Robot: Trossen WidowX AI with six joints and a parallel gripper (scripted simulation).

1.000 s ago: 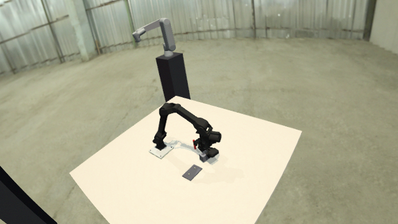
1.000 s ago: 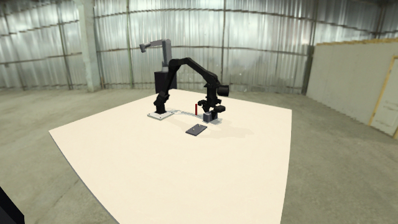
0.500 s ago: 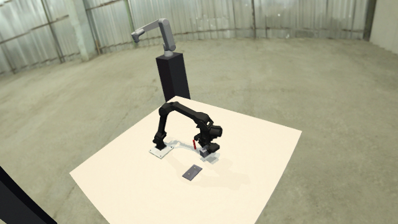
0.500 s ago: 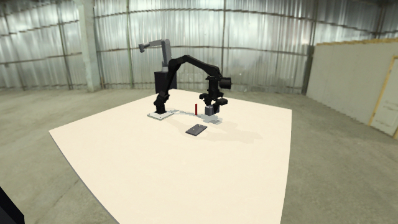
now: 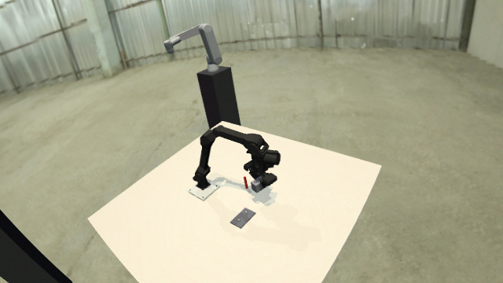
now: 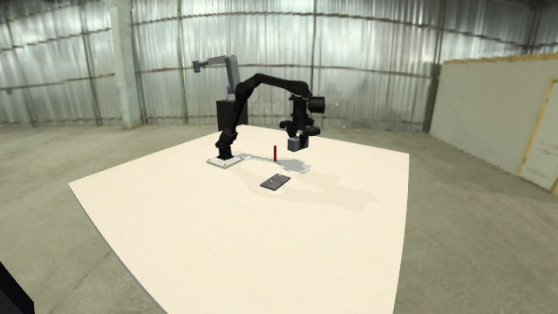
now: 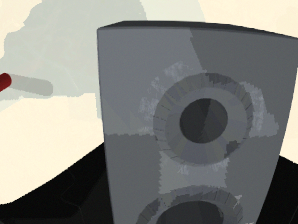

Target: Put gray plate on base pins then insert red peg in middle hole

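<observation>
My gripper tip is 150 mm to the left of the base, 100 mm above it and 10 mm past it. Round my gripper tip: gray plate: 30 mm above; then red peg: 140 mm behind, 70 mm below, 20 mm to the left.
</observation>
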